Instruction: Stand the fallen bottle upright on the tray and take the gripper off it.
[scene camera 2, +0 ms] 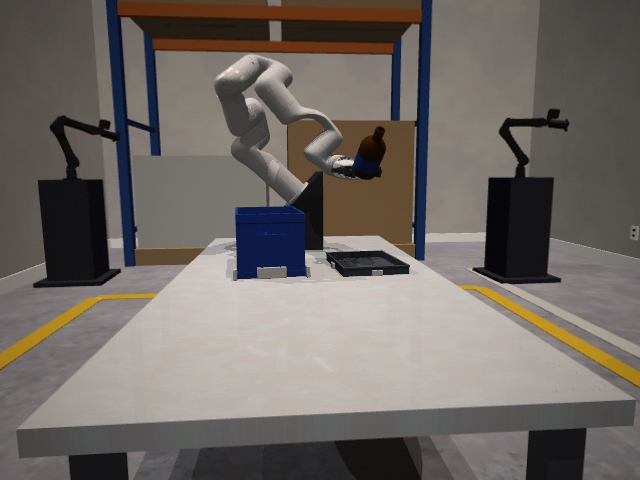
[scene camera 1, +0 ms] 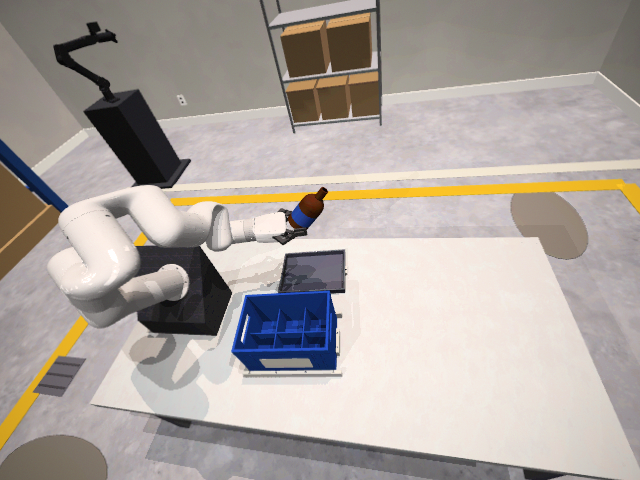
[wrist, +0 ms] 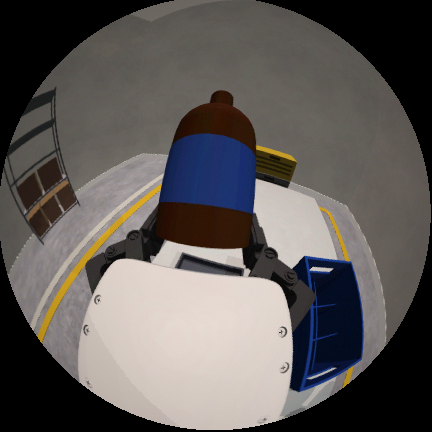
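Observation:
The brown bottle (scene camera 1: 310,207) (scene camera 2: 370,149) (wrist: 209,170) with a blue label is in the air, its neck up. It leans somewhat to the right in scene camera 2. My gripper (scene camera 1: 296,223) (scene camera 2: 367,171) (wrist: 205,218) is shut on the lower part of the bottle, one finger on each side. The dark, shallow tray (scene camera 1: 325,266) (scene camera 2: 356,269) (wrist: 200,265) lies on the table below the bottle, and a gap shows between them in both scene views. In the wrist view the bottle and the gripper body hide part of the tray.
A blue crate (scene camera 1: 248,359) (scene camera 2: 269,250) (wrist: 350,300) with open compartments stands on the table (scene camera 1: 439,335) (scene camera 2: 320,335) beside the tray. Low pale blocks sit at its foot. The black arm base (scene camera 1: 178,325) stands at the table's end.

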